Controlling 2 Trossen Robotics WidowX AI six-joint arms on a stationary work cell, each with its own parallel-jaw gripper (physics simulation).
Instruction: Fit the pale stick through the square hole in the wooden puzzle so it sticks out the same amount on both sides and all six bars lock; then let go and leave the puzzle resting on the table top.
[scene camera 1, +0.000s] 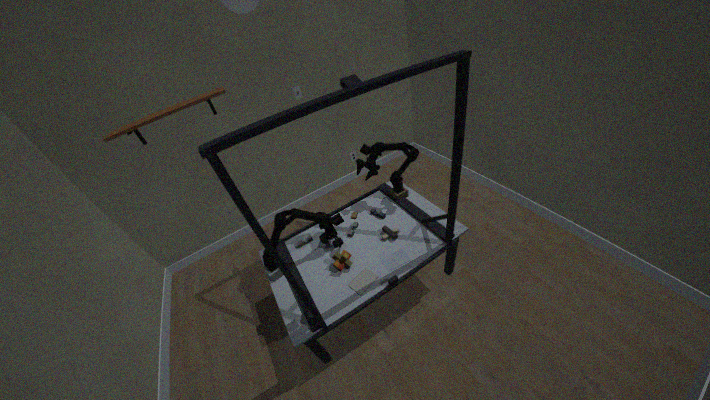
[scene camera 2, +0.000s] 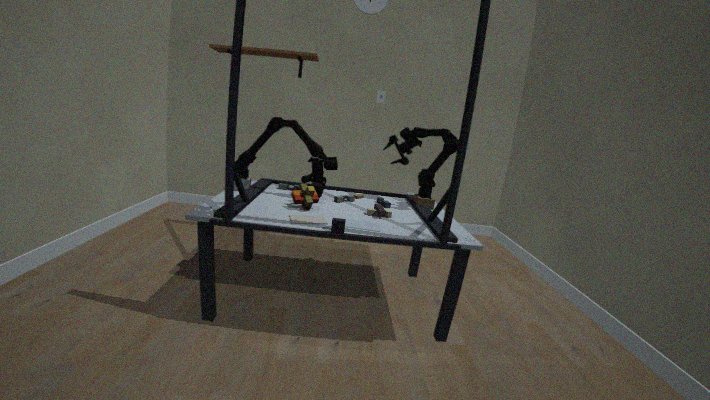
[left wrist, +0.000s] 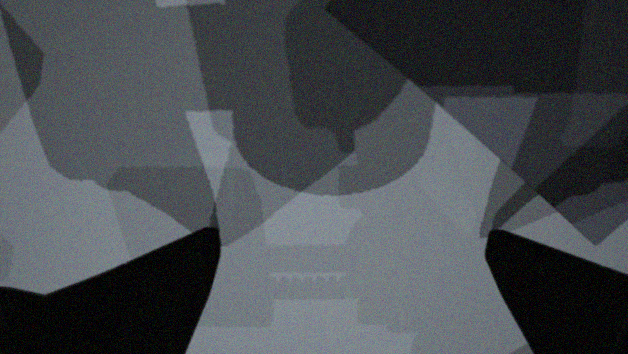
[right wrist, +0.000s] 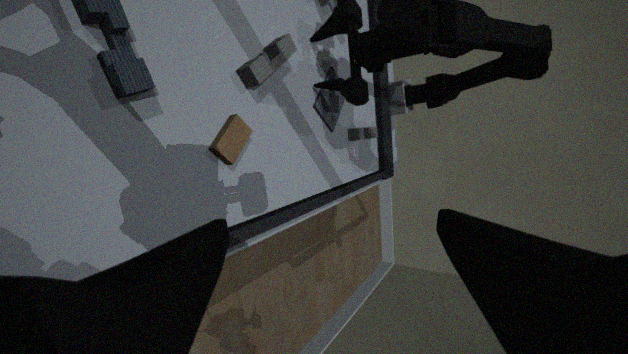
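Pixels of known places: left gripper, fingertip midpoint: (left wrist: 354, 242) (right wrist: 312, 63); right gripper, fingertip midpoint: (scene camera 1: 361, 177) (scene camera 2: 386, 157) (right wrist: 333, 225); left arm's base, link origin: (scene camera 1: 273, 266) (scene camera 2: 241, 177) (right wrist: 408, 95); right arm's base, link origin: (scene camera 1: 398, 189) (scene camera 2: 424, 196).
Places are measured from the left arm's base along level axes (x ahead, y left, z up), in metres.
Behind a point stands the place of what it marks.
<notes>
The wooden puzzle (scene camera 1: 342, 261) (scene camera 2: 306, 196), a cluster of orange, yellow and olive bars, rests on the table (scene camera 1: 372, 255) {z -0.065, x 0.496, y -0.373 m} (scene camera 2: 270, 202) {z -0.065, x 0.170, y -0.227 m}. I cannot make out the pale stick or tell whether it is in the square hole. My left gripper (scene camera 1: 331, 244) {z -0.062, x 0.420, y -0.118 m} (scene camera 2: 313, 186) {z -0.062, x 0.420, y -0.118 m} (left wrist: 354, 242) {z -0.062, x 0.420, y -0.118 m} (right wrist: 312, 63) {z -0.062, x 0.420, y -0.118 m} is open and empty, pointing down beyond the puzzle and apart from it in scene camera 1; the puzzle does not show in the left wrist view. My right gripper (scene camera 1: 363, 175) {z 0.185, x 0.807, y -0.003 m} (scene camera 2: 388, 156) {z 0.185, x 0.807, y -0.003 m} (right wrist: 333, 225) {z 0.185, x 0.807, y -0.003 m} is open and empty, high above the far right part.
An orange block (scene camera 1: 354, 215) {z -0.050, x 0.655, y -0.030 m} (right wrist: 231, 140) {z -0.050, x 0.667, y -0.022 m}, a grey notched bar (scene camera 1: 353, 229) {z -0.037, x 0.546, y -0.145 m} (right wrist: 265, 62) {z -0.036, x 0.583, y -0.116 m}, a dark notched piece (scene camera 1: 378, 213) {z -0.037, x 0.767, y -0.168 m} (right wrist: 127, 70) {z -0.036, x 0.772, y -0.116 m}, crossed pieces (scene camera 1: 389, 232) {z -0.022, x 0.675, y -0.357 m} (scene camera 2: 379, 211) {z -0.028, x 0.665, y -0.404 m}, and a grey piece (scene camera 1: 303, 241) {z -0.036, x 0.257, y 0.054 m} lie about. A pale flat plate (scene camera 1: 364, 281) {z -0.060, x 0.337, y -0.469 m} (scene camera 2: 307, 219) {z -0.060, x 0.331, y -0.468 m} lies near the front edge.
</notes>
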